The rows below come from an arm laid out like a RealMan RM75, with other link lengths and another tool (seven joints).
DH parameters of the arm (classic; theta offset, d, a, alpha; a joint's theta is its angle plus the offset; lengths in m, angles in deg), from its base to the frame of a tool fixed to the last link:
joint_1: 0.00 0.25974 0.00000 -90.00
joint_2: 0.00 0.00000 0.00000 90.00
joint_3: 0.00 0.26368 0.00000 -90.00
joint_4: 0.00 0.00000 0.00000 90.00
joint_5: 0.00 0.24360 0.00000 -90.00
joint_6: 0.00 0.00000 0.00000 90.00
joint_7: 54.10 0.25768 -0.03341 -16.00
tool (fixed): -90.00 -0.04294 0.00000 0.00
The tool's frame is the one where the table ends.
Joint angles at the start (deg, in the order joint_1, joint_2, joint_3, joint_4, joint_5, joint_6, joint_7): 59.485, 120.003, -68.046, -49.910, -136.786, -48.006, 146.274
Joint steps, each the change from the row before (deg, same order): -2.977, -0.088, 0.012, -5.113, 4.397, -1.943, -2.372; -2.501, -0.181, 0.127, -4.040, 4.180, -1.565, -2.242; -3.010, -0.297, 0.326, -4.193, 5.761, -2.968, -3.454; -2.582, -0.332, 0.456, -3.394, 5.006, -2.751, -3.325
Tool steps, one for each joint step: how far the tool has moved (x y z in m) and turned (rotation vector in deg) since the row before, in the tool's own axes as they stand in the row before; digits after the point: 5 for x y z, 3 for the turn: -0.01399, -0.00320, -0.01120, -0.020, -4.037, 0.064; -0.01286, -0.00277, -0.01008, 0.003, -3.659, -0.042; -0.01420, 0.00175, -0.01220, -1.236, -4.414, 0.002; -0.01351, 0.00177, -0.01136, -1.189, -3.876, -0.584
